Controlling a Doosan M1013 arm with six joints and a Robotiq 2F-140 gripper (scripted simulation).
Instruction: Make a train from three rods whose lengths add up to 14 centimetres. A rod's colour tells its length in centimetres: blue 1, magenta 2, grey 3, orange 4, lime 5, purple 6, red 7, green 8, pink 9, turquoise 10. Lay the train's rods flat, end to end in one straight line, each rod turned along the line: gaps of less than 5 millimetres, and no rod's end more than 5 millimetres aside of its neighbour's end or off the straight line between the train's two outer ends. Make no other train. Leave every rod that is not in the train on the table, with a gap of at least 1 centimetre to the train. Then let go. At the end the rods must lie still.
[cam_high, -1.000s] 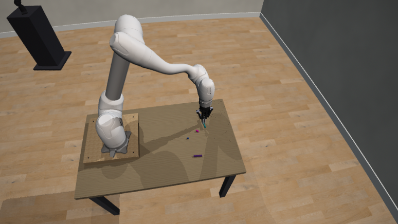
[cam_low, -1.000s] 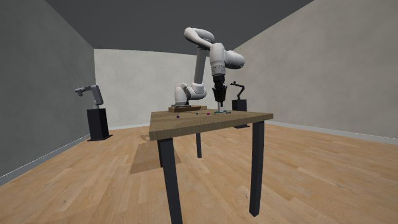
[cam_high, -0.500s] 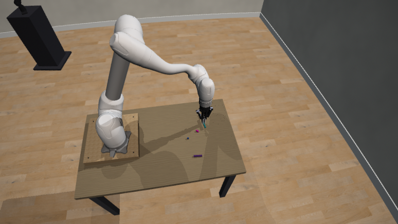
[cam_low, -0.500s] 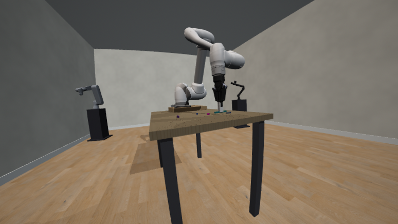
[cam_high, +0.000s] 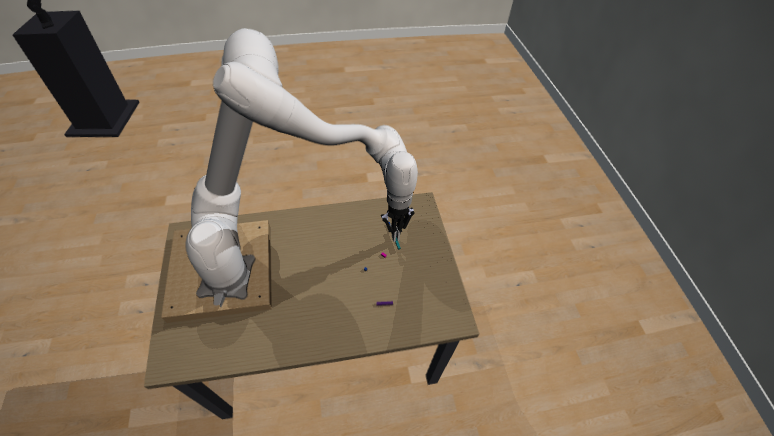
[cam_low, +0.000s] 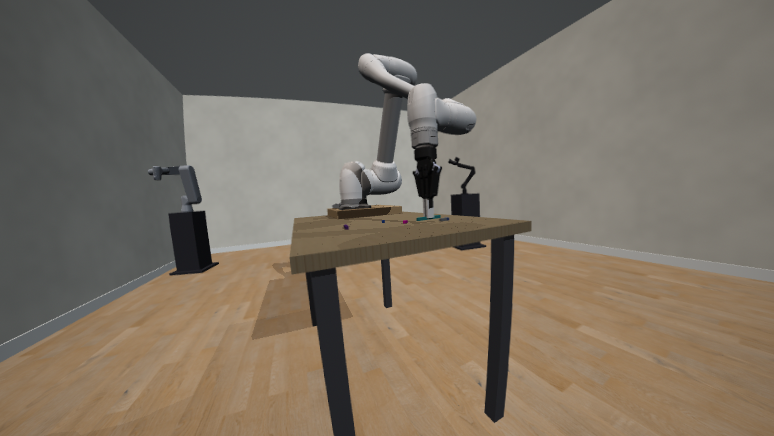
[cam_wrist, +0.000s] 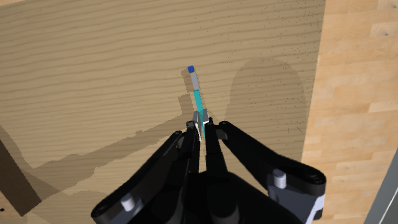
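My gripper is now 3 cm above the turquoise rod. Round my hand: purple rod: 28 cm to the right, 5 cm below, 4 cm behind; then grey rod: 6 cm to the left, 5 cm below, 2 cm behind; then magenta rod: 7 cm to the right, 5 cm below, 5 cm behind.
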